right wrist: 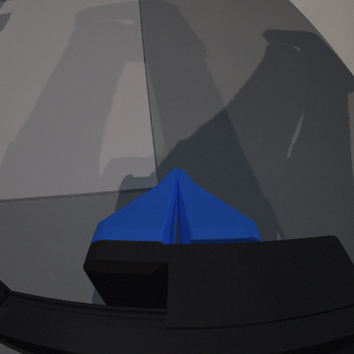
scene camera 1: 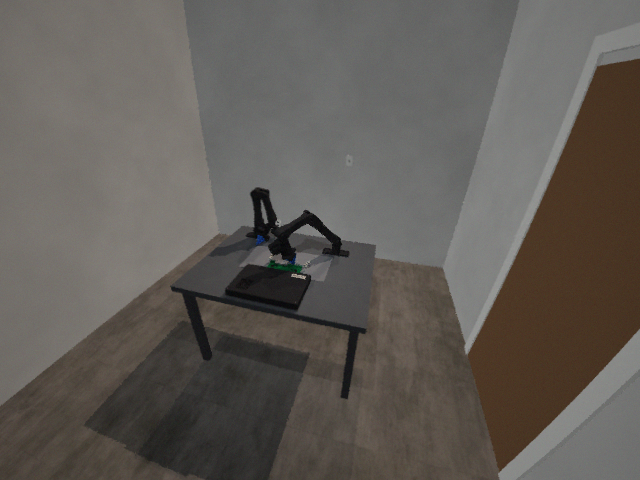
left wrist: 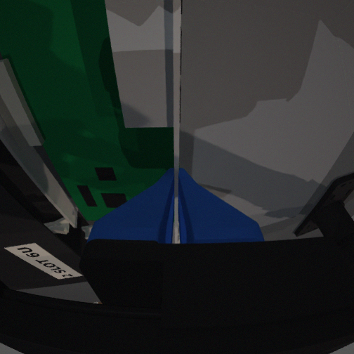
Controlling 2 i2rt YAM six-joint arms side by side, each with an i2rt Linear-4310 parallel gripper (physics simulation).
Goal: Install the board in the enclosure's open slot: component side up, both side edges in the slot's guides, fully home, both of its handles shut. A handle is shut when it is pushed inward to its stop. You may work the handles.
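Places are measured from the left arm's base along level axes (x ahead, y left, z up), in metres.
Where they show: left gripper, fingertip midpoint: [scene camera 1: 293,264]; right gripper, fingertip midpoint: [scene camera 1: 256,244]; left arm's base, link origin: [scene camera 1: 335,252].
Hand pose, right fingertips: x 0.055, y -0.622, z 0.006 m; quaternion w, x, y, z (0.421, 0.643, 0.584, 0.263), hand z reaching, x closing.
Things, the pixels of their top centre, and the offset from my right fingertips. "spot": a spot on its surface instead. Level surfaces: height alone.
- green board, surface spot: [scene camera 1: 284,267] spot: dy +0.322, dx +0.263, dz +0.021 m
- black enclosure, top centre: [scene camera 1: 270,280] dy +0.297, dx +0.450, dz +0.044 m
- enclosure's white label, top centre: [scene camera 1: 298,276] dy +0.450, dx +0.361, dz +0.044 m
- light mat, surface height: dz -0.004 m
- dark table, surface height: dz -0.006 m
The green board [scene camera 1: 284,267] [left wrist: 55,130] lies behind the black enclosure [scene camera 1: 268,285] [left wrist: 25,225], with dark chips on its upward face. Its pale front panel [left wrist: 176,90] stands edge-on and runs between the left fingers. Small whitish parts [scene camera 1: 306,264] show at the board's ends; the handles' positions cannot be told. My left gripper [scene camera 1: 292,258] [left wrist: 176,176] is shut on the front panel. The board's far edge is close to the enclosure; whether it sits in the guides is hidden. My right gripper [scene camera 1: 259,239] [right wrist: 176,177] is shut and empty, away from the board.
The enclosure's white label [scene camera 1: 298,276] [left wrist: 44,261] faces up. A light mat [scene camera 1: 321,271] [right wrist: 45,110] lies on the dark table [scene camera 1: 341,299] [right wrist: 40,245]. A black arm base [scene camera 1: 336,252] [left wrist: 332,210] stands on the table at the right of both views.
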